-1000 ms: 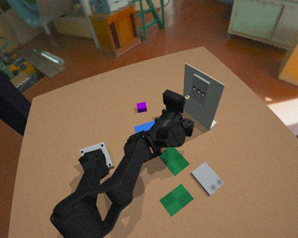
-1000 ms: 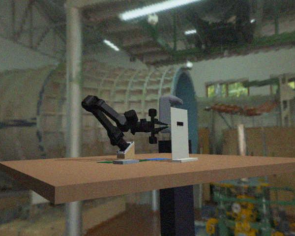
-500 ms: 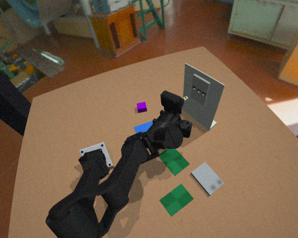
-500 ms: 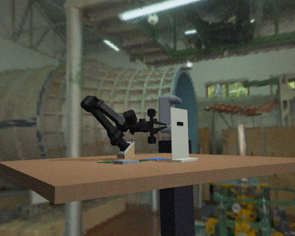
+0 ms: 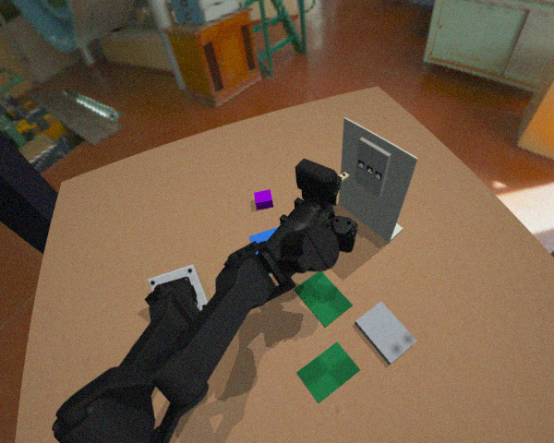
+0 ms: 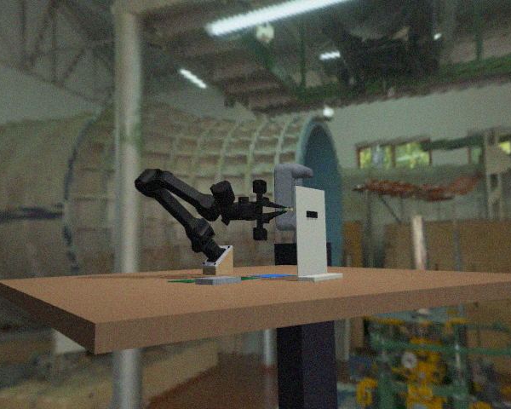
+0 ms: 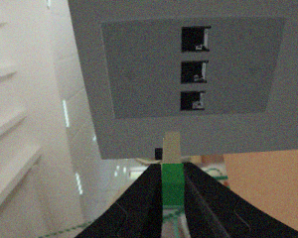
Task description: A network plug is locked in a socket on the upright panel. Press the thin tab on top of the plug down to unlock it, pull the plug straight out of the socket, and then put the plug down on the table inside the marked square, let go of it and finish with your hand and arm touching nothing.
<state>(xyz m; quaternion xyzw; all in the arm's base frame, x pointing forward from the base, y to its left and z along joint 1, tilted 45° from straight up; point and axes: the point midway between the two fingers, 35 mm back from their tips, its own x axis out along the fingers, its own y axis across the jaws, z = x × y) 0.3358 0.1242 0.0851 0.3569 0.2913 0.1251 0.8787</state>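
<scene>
The blue marked square lies 21 cm below my gripper tip, 13 cm behind it and 3 cm to the left of it. The rest, counted from my gripper tip: green network plug: 1 cm ahead; then white upright panel: 9 cm below, 9 cm ahead, 3 cm to the left; then purple cube: 19 cm below, 18 cm to the left, 13 cm behind.
</scene>
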